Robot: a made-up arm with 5 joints.
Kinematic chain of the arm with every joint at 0, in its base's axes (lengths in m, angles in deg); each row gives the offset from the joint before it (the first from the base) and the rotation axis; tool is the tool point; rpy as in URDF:
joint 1: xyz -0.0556 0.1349 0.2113 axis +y
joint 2: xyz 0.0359 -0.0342 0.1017 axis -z
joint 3: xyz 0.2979 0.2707 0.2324 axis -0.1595 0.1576 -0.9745
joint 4: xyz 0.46 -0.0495 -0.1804 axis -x
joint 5: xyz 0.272 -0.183 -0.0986 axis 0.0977 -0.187 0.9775
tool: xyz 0.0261 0.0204 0.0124 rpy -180 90 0
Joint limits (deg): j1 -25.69..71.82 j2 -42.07..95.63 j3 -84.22..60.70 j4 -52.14..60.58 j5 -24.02..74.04
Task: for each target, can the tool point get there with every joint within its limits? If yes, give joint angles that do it. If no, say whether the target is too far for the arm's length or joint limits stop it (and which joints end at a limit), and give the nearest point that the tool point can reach.
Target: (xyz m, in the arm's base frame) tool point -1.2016 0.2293 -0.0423
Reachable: no: joint limits stop it (at a limit: joint 1, joint 2, joint 3, joint 5) | nearest point -0.6006 -0.2818 0.1258 | short by 0.807 m
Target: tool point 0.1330 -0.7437 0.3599
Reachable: yes | joints 6.52 61.32 30.29 39.40 60.97
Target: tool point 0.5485 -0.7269 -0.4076
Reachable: yes | joints 52.24 70.82 -29.83 -14.94 24.33
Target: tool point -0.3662 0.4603 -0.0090
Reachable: no: joint limits stop it (at a limit: joint 1, joint 2, joint 4, joint 5) | nearest point 0.1366 0.3166 -0.5252 | short by 0.735 m
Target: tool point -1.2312 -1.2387 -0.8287
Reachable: no: too far | nearest point -0.4061 -0.6033 0.0206 | short by 1.344 m
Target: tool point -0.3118 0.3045 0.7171
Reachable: no: joint limits stop it (at a limit: joint 2, joint 3, joint 5) | nearest point -0.3003 -0.2782 0.6943 | short by 0.583 m
